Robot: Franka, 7 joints.
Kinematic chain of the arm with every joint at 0, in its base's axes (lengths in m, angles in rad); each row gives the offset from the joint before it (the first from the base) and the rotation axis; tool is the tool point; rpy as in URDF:
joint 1: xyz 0 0 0.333 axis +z
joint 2: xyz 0 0 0 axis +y
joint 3: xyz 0 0 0.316 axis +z
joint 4: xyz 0.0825 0 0 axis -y
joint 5: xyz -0.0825 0 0.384 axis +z
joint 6: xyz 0 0 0 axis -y
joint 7: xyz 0.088 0 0 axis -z
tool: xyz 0 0 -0.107 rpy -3.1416 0 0
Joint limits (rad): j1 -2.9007..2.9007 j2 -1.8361..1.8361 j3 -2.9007..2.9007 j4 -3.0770..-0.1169 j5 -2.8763..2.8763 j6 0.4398..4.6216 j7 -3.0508..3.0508
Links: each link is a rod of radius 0.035 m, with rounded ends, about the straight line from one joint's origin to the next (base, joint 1, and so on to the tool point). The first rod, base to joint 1, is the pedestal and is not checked.
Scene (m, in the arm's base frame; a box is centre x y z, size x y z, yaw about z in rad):
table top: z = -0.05
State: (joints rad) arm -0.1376 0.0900 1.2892 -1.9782 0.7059 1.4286 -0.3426
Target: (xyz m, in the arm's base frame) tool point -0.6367 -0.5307 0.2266
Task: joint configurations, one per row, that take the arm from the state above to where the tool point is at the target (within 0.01 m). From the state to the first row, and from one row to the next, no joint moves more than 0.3 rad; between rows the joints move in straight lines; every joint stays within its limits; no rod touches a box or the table.
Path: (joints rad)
1: -0.1009 -0.1240 0.9928 -1.8472 0.6993 1.5290 -0.3426
2: -0.0642 -0.3380 0.6963 -1.7163 0.6927 1.6294 -0.3426
3: -0.0275 -0.5520 0.3999 -1.5853 0.6861 1.7298 -0.3426
4: 0.0093 -0.7660 0.1035 -1.4544 0.6795 1.8302 -0.3426
5: 0.0460 -0.9801 -0.1930 -1.3234 0.6729 1.9306 -0.3426
6: 0.0827 -1.1941 -0.4894 -1.1924 0.6663 2.0310 -0.3426
7: 0.1194 -1.4081 -0.7859 -1.0615 0.6597 2.1314 -0.3426
8: 0.1561 -1.6221 -1.0823 -0.9305 0.6531 2.2317 -0.3426
9: 0.1928 -1.8361 -1.3787 -0.7996 0.6465 2.3321 -0.3426

